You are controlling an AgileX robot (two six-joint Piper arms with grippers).
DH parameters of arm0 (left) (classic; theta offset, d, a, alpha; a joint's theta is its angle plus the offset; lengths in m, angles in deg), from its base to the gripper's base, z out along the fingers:
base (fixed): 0 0 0 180
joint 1: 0 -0.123 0 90
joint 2: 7.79 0 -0.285 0
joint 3: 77.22 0 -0.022 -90
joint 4: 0 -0.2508 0 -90
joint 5: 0 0 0.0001 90
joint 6: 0 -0.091 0 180
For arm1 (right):
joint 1: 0 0.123 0 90
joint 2: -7.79 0 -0.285 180
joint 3: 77.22 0 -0.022 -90
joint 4: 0 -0.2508 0 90
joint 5: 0 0 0.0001 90
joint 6: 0 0.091 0 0
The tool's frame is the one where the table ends.
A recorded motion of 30 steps. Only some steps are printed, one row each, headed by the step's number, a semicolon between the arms.
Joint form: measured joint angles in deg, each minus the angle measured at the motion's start. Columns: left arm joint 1, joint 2, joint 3, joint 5, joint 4, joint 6; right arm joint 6, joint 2, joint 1, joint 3, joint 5, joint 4.
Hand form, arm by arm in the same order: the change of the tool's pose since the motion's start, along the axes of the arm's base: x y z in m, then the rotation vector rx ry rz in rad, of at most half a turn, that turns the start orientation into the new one. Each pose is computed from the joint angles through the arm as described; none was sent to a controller.
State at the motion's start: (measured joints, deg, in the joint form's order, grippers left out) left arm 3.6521 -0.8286 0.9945 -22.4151 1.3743 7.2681; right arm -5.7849 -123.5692 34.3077 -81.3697 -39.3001 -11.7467
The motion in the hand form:
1: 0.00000 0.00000 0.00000 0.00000 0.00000 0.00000; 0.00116 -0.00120 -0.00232 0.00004 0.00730 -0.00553
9: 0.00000 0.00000 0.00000 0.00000 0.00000 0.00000; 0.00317 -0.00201 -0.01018 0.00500 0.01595 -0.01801
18: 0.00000 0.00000 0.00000 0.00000 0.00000 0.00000; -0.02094 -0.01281 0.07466 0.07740 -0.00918 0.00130
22: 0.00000 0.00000 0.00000 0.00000 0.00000 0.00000; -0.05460 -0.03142 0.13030 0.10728 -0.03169 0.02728
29: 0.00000 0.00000 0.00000 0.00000 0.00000 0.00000; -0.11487 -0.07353 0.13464 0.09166 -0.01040 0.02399
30: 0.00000 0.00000 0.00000 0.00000 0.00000 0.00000; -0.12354 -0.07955 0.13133 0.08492 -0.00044 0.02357
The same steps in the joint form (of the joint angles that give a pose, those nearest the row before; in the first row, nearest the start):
1: 0.00 0.00 0.00 0.00 0.00 0.00; 0.00 -0.25 -0.16 0.00 0.10 -0.28
9: 0.00 0.00 0.00 0.00 0.00 0.00; 0.00 -1.29 -0.26 0.00 -0.72 -1.07
18: 0.00 0.00 0.00 0.00 0.00 0.00; 0.08 10.99 0.21 1.07 7.19 -2.85
22: 0.00 0.00 0.00 0.00 0.00 0.00; 0.08 21.74 0.47 4.62 12.48 -2.96
29: 0.00 0.00 0.00 0.00 0.00 0.00; 0.08 36.43 0.47 21.38 11.90 -2.96
30: 0.00 0.00 0.00 0.00 0.00 0.00; 0.08 38.39 0.47 24.03 11.90 -2.96

